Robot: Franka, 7 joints.
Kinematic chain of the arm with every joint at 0, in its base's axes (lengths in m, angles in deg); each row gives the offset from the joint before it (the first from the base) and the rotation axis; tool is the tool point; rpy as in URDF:
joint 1: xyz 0 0 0.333 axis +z
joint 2: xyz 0 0 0 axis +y
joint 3: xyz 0 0 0.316 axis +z
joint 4: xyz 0.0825 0 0 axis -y
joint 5: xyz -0.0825 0 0.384 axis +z
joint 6: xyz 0 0 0 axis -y
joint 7: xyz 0.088 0 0 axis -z
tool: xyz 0 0 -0.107 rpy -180 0 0
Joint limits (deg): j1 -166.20..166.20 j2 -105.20..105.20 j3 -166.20..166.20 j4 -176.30..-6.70 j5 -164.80..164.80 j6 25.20..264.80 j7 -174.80..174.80
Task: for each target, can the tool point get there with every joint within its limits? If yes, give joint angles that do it. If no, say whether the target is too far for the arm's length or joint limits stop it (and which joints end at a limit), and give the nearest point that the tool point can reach.
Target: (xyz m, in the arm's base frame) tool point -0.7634 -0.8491 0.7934
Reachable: no: too far | nearest point -0.5320 -0.5917 0.6538 | short by 0.373 m
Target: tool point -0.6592 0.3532 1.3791
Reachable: no: too far | nearest point -0.4398 0.2356 1.0309 | short by 0.428 m
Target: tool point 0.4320 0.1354 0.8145
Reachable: yes | joints 77.84 56.38 -123.05 -102.23 7.44 240.20 44.60
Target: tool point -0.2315 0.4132 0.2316
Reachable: yes | joints 41.69 35.64 77.42 -139.62 86.23 156.42 -31.05
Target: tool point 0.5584 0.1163 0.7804
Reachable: yes | joints -119.38 -14.77 111.39 -87.49 -33.89 216.75 -70.92
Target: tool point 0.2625 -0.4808 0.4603
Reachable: yes | joints -103.76 -6.47 42.52 -131.38 9.54 164.03 -22.13
